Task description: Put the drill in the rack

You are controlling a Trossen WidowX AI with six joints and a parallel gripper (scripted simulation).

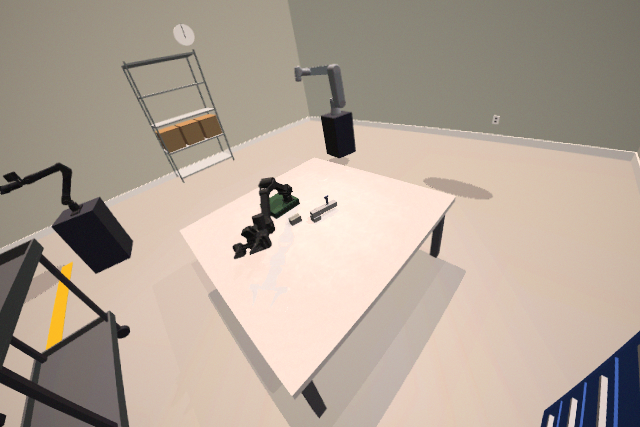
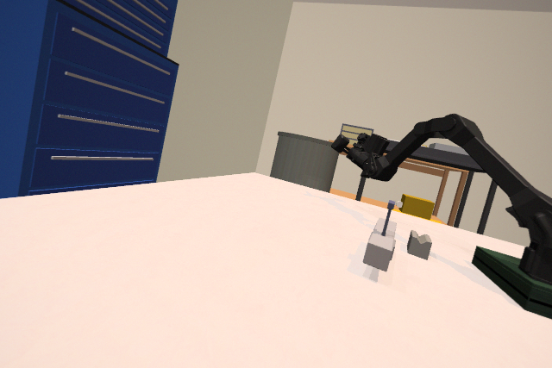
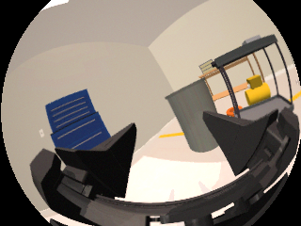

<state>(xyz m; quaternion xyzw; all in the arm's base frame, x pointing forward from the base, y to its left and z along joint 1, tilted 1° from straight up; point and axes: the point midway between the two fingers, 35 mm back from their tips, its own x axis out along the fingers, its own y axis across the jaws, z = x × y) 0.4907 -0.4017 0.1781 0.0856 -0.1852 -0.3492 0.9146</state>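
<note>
My gripper tip is 250 mm past the small dark blue key, 570 mm to the right of it and 140 mm above it. From my gripper tip the other things lie so: pale yellow drill (250 mm behind, 520 mm to the left, 180 mm below); grey holder block (250 mm behind, 540 mm to the left, 190 mm below); dark grey v-notched block (320 mm behind, 370 mm to the left, 210 mm below).
</note>
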